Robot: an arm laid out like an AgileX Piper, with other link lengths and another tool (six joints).
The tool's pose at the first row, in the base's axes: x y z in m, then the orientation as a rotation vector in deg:
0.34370, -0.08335, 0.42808, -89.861, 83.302, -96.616
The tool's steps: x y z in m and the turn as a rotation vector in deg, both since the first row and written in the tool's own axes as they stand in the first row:
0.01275, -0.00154, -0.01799, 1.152, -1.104, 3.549
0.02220, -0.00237, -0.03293, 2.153, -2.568, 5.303
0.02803, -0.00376, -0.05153, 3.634, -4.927, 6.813
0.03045, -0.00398, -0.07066, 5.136, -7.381, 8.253
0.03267, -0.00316, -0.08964, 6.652, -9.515, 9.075
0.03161, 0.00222, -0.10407, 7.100, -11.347, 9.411
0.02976, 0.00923, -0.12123, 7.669, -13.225, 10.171
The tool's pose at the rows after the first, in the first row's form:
0.32448, -0.08632, 0.43859, -86.478, 83.445, -94.040
0.30869, -0.08799, 0.44640, -85.157, 82.587, -92.050
0.29081, -0.08496, 0.45367, -84.354, 80.664, -89.539
0.27300, -0.07928, 0.45843, -83.631, 78.642, -86.996
0.25504, -0.07388, 0.46218, -83.277, 76.467, -85.120
0.24055, -0.06922, 0.45962, -83.730, 75.281, -83.338
0.22327, -0.06340, 0.45578, -83.722, 74.157, -81.340

